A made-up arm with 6 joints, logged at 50 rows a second.
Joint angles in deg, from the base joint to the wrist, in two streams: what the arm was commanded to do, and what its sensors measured. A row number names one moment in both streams.
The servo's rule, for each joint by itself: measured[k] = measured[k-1] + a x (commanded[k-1-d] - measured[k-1]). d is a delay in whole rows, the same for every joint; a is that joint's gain. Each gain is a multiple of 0.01, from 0.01 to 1. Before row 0 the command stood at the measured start. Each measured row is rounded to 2 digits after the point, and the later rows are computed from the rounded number. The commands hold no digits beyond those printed.
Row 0, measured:
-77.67, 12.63, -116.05, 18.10, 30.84, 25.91
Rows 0 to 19, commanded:
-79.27, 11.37, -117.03, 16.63, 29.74, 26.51
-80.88, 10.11, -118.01, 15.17, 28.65, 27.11
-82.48, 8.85, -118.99, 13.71, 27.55, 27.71
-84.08, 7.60, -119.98, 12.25, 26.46, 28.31
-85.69, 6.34, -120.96, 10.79, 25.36, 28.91
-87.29, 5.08, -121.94, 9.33, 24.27, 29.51
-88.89, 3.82, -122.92, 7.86, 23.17, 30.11
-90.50, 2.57, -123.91, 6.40, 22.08, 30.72
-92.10, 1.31, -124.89, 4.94, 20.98, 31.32
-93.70, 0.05, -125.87, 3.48, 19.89, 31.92
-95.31, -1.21, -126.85, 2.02, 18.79, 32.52
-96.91, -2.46, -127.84, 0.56, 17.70, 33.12
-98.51, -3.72, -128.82, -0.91, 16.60, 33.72
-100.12, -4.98, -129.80, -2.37, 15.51, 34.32
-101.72, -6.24, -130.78, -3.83, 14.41, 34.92
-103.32, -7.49, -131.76, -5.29, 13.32, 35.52
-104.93, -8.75, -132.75, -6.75, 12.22, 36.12
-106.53, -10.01, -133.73, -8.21, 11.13, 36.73
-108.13, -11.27, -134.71, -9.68, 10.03, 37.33
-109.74, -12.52, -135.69, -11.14, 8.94, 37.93
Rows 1 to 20, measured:
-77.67, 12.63, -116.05, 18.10, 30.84, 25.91
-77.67, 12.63, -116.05, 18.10, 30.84, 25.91
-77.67, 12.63, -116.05, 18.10, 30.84, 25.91
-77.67, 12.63, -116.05, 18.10, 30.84, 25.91
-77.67, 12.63, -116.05, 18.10, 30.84, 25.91
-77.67, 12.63, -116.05, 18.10, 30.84, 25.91
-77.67, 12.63, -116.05, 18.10, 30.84, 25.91
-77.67, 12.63, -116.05, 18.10, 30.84, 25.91
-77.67, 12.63, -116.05, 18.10, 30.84, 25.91
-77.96, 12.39, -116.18, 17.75, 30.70, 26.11
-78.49, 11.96, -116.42, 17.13, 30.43, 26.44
-79.21, 11.37, -116.75, 16.31, 30.06, 26.86
-80.09, 10.65, -117.17, 15.34, 29.59, 27.34
-81.10, 9.83, -117.66, 14.25, 29.04, 27.86
-82.21, 8.93, -118.22, 13.07, 28.42, 28.40
-83.41, 7.96, -118.83, 11.82, 27.74, 28.96
-84.69, 6.94, -119.49, 10.52, 27.00, 29.54
-86.02, 5.87, -120.19, 9.18, 26.22, 30.13
-87.40, 4.76, -120.93, 7.81, 25.40, 30.72
-88.82, 3.63, -121.70, 6.42, 24.54, 31.31
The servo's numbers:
d 9
a 0.18 0.19 0.13 0.24 0.13 0.33

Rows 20 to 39, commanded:
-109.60, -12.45, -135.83, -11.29, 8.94, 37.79
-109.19, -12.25, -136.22, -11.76, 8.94, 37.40
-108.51, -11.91, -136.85, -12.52, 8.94, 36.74
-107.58, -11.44, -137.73, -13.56, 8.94, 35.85
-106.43, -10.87, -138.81, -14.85, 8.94, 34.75
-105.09, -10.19, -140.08, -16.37, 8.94, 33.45
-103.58, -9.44, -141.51, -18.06, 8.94, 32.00
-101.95, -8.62, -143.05, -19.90, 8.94, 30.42
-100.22, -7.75, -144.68, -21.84, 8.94, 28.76
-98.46, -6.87, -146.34, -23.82, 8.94, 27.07
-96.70, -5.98, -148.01, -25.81, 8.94, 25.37
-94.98, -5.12, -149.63, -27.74, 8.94, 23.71
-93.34, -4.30, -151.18, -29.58, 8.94, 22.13
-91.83, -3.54, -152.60, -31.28, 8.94, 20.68
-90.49, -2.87, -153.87, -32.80, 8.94, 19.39
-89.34, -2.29, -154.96, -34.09, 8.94, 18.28
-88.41, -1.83, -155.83, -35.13, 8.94, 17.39
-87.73, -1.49, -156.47, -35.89, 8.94, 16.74
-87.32, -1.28, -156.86, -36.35, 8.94, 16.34
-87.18, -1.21, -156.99, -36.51, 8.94, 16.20
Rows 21 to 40, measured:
-90.28, 2.47, -122.50, 5.01, 23.65, 31.91
-91.76, 1.29, -123.32, 3.59, 22.73, 32.51
-93.26, 0.10, -124.16, 2.16, 21.79, 33.11
-94.78, -1.10, -125.02, 0.72, 20.83, 33.71
-96.32, -2.31, -125.90, -0.72, 19.85, 34.31
-97.87, -3.53, -126.79, -2.17, 18.86, 34.91
-99.43, -4.76, -127.69, -3.62, 17.86, 35.51
-101.00, -6.00, -128.60, -5.07, 16.84, 36.11
-102.57, -7.24, -129.52, -6.53, 15.81, 36.71
-103.84, -8.23, -130.34, -7.67, 14.92, 37.07
-104.80, -8.99, -131.10, -8.65, 14.14, 37.18
-105.47, -9.54, -131.85, -9.58, 13.46, 37.03
-105.85, -9.90, -132.61, -10.54, 12.87, 36.64
-105.95, -10.08, -133.42, -11.57, 12.36, 36.02
-105.80, -10.10, -134.29, -12.72, 11.92, 35.17
-105.40, -9.97, -135.23, -14.00, 11.53, 34.12
-104.78, -9.71, -136.25, -15.42, 11.19, 32.90
-103.96, -9.34, -137.35, -16.96, 10.90, 31.53
-102.97, -8.87, -138.52, -18.61, 10.65, 30.06
-101.84, -8.32, -139.75, -20.34, 10.43, 28.51

